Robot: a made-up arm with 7 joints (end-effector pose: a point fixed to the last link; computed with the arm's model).
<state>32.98 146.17 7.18 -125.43 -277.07 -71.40 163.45</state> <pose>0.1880 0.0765 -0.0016 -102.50 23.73 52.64</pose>
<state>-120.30 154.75 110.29 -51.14 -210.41 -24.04 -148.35</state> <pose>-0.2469 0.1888 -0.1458 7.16 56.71 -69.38</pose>
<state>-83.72 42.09 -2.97 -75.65 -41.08 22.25 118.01</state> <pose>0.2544 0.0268 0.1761 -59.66 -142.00 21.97</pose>
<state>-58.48 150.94 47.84 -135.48 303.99 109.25 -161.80</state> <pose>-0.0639 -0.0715 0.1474 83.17 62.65 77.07</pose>
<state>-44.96 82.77 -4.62 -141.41 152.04 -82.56 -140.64</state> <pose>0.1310 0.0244 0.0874 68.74 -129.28 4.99</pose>
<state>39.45 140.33 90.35 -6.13 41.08 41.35 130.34</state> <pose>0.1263 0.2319 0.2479 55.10 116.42 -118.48</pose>
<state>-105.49 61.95 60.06 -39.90 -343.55 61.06 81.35</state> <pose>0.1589 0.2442 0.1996 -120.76 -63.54 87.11</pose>
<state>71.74 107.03 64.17 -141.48 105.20 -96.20 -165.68</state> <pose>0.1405 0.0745 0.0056 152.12 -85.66 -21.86</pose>
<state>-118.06 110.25 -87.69 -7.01 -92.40 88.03 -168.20</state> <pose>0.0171 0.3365 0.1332 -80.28 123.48 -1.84</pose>
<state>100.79 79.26 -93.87 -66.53 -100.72 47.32 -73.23</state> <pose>-0.2805 0.1181 0.1124 54.72 35.09 110.79</pose>
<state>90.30 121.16 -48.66 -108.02 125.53 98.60 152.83</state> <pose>-0.1123 0.2113 -0.0574 -128.59 -51.33 -51.83</pose>
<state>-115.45 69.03 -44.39 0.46 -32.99 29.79 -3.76</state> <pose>0.2131 0.2217 0.1876 101.70 -38.15 9.18</pose>
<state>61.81 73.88 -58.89 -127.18 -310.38 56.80 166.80</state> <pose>-0.1145 0.0497 -0.1542 60.34 56.71 123.35</pose>
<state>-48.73 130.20 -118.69 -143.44 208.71 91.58 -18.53</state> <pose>0.0267 0.1328 -0.0724 -118.67 36.45 48.98</pose>
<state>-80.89 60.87 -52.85 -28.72 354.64 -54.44 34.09</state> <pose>0.3131 0.1653 0.0626 20.42 -112.46 -73.65</pose>
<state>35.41 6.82 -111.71 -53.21 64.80 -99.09 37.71</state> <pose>-0.1999 -0.1269 -0.2455 -74.86 -46.00 65.70</pose>
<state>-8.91 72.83 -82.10 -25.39 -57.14 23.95 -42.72</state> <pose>0.0527 0.3129 -0.1717 -40.41 -89.31 140.46</pose>
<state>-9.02 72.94 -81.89 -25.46 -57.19 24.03 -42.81</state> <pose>0.0535 0.3131 -0.1711 -40.76 -89.48 140.29</pose>
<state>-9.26 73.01 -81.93 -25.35 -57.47 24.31 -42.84</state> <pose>0.0544 0.3134 -0.1703 -41.08 -89.74 139.61</pose>
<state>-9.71 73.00 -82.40 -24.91 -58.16 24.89 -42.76</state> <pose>0.0556 0.3141 -0.1691 -41.27 -90.12 138.10</pose>
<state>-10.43 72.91 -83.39 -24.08 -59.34 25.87 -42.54</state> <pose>0.0573 0.3150 -0.1673 -41.37 -90.64 135.54</pose>
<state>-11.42 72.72 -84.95 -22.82 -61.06 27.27 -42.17</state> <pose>0.0593 0.3163 -0.1648 -41.33 -91.18 131.88</pose>
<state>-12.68 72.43 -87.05 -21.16 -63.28 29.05 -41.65</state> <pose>0.0620 0.3179 -0.1617 -41.21 -91.59 127.20</pose>
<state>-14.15 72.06 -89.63 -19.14 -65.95 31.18 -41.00</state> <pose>0.0653 0.3196 -0.1577 -41.00 -91.74 121.62</pose>
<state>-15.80 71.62 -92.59 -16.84 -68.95 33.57 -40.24</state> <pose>0.0694 0.3214 -0.1530 -40.76 -91.50 115.40</pose>
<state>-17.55 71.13 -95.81 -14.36 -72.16 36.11 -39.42</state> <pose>0.0742 0.3231 -0.1475 -40.45 -90.77 108.82</pose>
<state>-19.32 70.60 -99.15 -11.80 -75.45 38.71 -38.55</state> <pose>0.0795 0.3244 -0.1416 -40.10 -89.55 102.21</pose>
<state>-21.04 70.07 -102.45 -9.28 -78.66 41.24 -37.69</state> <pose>0.0852 0.3254 -0.1355 -39.70 -87.95 95.85</pose>
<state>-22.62 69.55 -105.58 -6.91 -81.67 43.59 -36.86</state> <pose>0.0910 0.3259 -0.1294 -39.24 -86.09 90.06</pose>
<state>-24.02 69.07 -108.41 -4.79 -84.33 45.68 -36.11</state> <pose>0.0965 0.3260 -0.1238 -38.76 -84.17 85.00</pose>
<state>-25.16 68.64 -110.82 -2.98 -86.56 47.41 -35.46</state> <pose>0.1013 0.3258 -0.1191 -38.26 -82.37 80.86</pose>
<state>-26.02 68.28 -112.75 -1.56 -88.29 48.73 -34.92</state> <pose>0.1051 0.3254 -0.1154 -37.80 -80.81 77.72</pose>
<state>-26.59 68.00 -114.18 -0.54 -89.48 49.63 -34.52</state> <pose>0.1079 0.3250 -0.1128 -37.39 -79.62 75.58</pose>
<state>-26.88 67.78 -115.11 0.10 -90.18 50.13 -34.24</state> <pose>0.1095 0.3247 -0.1116 -37.08 -78.80 74.36</pose>
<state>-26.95 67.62 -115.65 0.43 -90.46 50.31 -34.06</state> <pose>0.1101 0.3244 -0.1113 -36.86 -78.31 73.88</pose>
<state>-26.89 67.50 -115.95 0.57 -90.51 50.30 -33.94</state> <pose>0.1102 0.3242 -0.1117 -36.69 -78.02 73.83</pose>
